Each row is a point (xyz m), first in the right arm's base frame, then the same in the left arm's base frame.
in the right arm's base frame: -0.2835 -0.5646 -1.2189
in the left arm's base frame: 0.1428 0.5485 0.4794
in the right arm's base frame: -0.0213 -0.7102 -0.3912
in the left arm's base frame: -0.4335 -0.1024 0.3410
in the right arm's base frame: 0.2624 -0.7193 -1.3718
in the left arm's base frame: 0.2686 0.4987 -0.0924
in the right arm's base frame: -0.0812 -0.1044 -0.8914
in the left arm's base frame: 0.3109 -0.0177 0.5847
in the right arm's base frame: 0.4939 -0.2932 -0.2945
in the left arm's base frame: -0.0676 -0.6151 0.1130
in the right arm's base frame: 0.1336 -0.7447 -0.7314
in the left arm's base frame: -0.1982 0.0972 0.1272
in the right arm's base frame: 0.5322 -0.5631 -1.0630
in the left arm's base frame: 0.2479 0.0720 -0.1925
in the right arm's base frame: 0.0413 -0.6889 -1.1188
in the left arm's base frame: 0.0704 0.3947 0.1600
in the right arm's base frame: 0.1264 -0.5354 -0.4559
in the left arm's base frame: -0.2289 -0.2096 0.2843
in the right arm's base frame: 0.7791 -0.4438 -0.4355
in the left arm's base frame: -0.0121 -0.5604 -0.2303
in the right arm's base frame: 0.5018 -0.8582 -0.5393
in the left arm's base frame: -0.3117 -0.1492 -0.2072
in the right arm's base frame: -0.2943 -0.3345 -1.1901
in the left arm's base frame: 0.2864 0.4143 0.6030
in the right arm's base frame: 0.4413 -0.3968 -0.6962
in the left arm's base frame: 0.1059 -0.2430 0.0335
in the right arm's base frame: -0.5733 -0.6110 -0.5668
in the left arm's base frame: -0.3872 0.2204 0.8298
